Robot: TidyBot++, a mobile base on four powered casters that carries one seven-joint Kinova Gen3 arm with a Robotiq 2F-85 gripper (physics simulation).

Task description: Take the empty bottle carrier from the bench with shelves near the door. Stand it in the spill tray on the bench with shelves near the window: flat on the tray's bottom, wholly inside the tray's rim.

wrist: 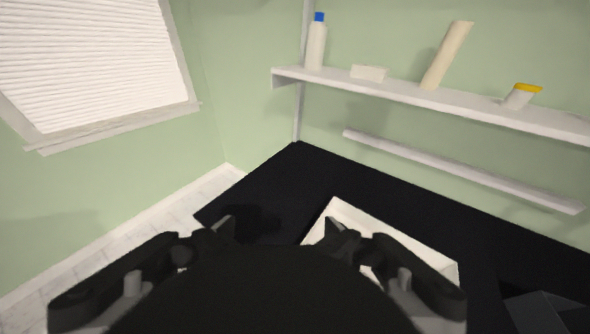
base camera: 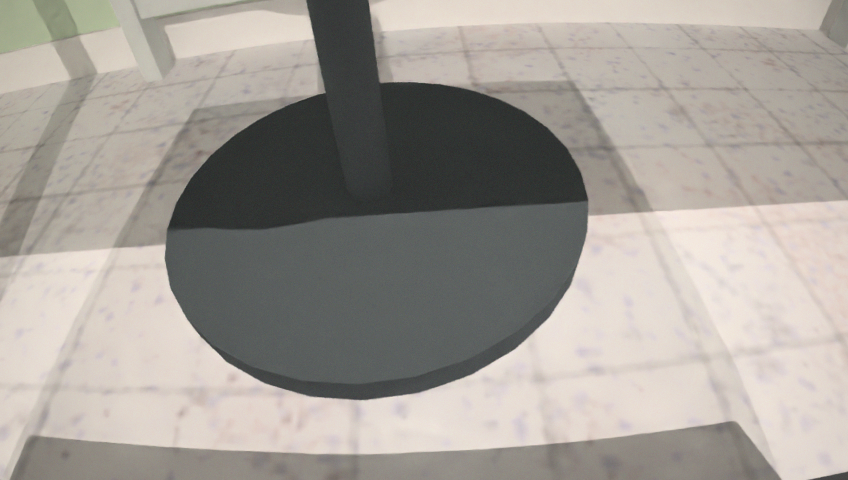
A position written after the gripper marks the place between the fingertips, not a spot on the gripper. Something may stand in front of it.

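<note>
There's a window with blinds (wrist: 78, 78) that you can see, and there's a white spill tray (wrist: 353, 218), though in the base camera view the tray is out of frame. You can see the gripper (wrist: 280, 226) as well.
</note>
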